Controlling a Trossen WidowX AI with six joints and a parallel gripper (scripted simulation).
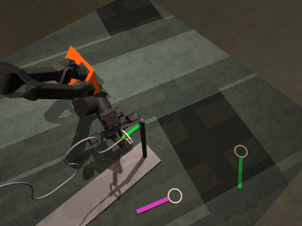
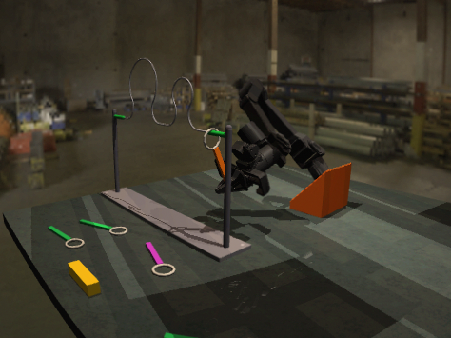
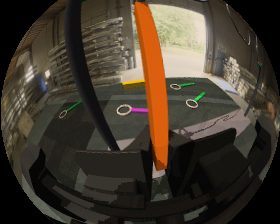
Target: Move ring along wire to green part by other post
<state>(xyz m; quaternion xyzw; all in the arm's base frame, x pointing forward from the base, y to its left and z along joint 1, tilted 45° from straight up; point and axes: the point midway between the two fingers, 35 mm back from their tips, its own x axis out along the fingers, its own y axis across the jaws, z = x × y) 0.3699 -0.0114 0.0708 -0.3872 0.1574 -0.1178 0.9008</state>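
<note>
Now: the orange-handled ring 10 cm above my gripper tip. The rest, counted from my gripper tip: green-handled ring 27 cm ahead, 33 cm to the left, 13 cm below; yellow block 37 cm ahead, 12 cm below; magenta-handled ring 19 cm ahead, 1 cm to the left, 13 cm below.
</note>
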